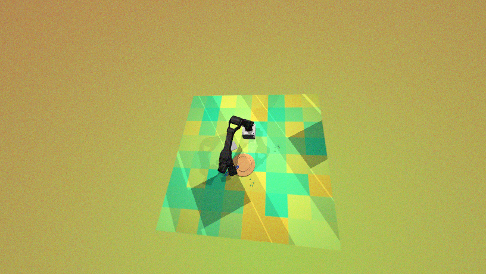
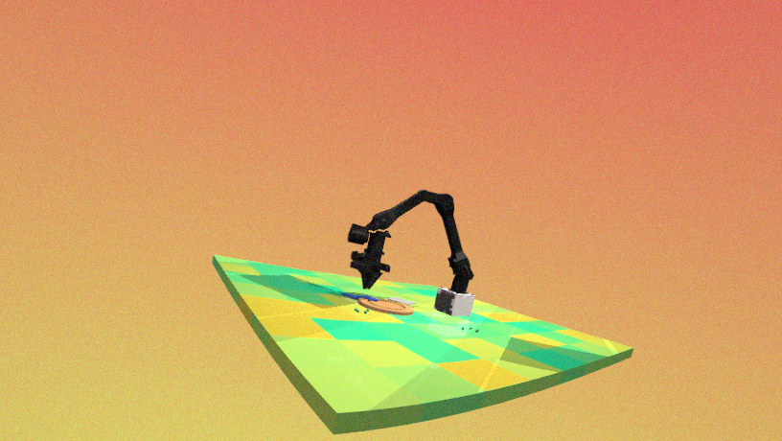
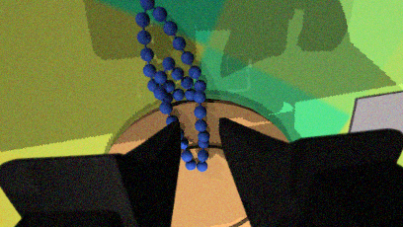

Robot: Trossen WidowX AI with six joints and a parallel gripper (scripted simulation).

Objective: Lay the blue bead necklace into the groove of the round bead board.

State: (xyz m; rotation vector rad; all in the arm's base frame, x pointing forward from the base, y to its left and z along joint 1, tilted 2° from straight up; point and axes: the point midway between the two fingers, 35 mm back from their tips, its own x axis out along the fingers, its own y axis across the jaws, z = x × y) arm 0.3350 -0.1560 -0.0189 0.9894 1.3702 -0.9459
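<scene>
The round bead board lies 30 mm behind my gripper tip, 90 mm to the left of it and 30 mm below it. Also, from my gripper tip: flat grey piece (210 mm behind, 20 mm to the right, 40 mm below).
</scene>
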